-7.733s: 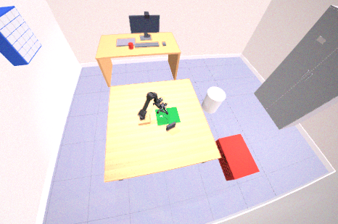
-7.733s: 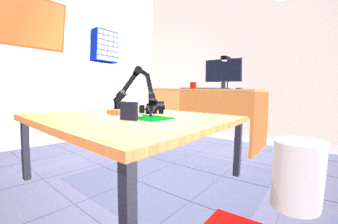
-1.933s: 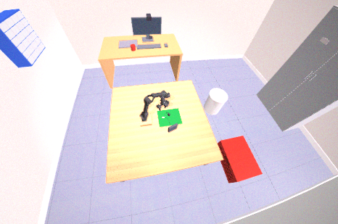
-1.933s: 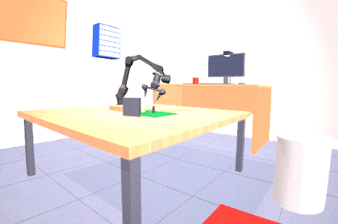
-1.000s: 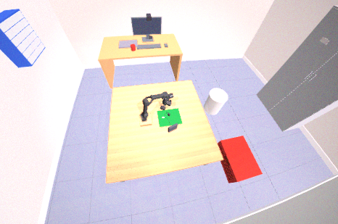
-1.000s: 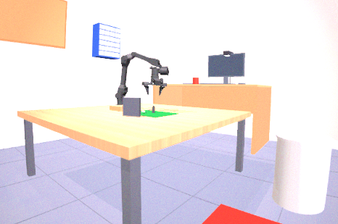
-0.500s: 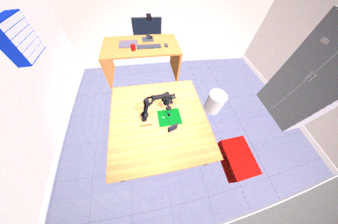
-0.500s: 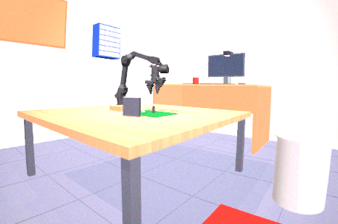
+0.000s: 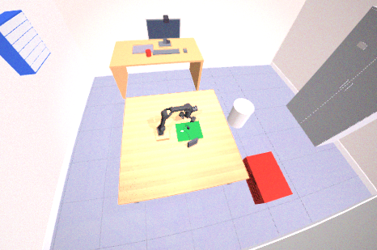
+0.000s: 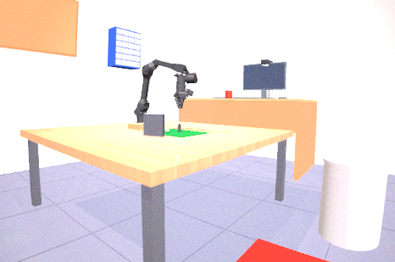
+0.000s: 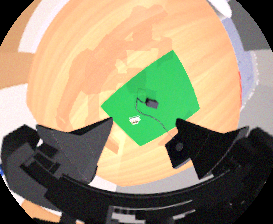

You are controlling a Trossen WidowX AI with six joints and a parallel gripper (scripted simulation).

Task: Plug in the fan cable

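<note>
Right now my gripper tip is 20 mm short of the small dark plug, 30 mm to the left of it and 120 mm above it. From my gripper tip the other things lie so: green board: 20 mm ahead, 60 mm to the right, 160 mm below; dark fan: 10 mm ahead, 230 mm to the right, 90 mm below.
</note>
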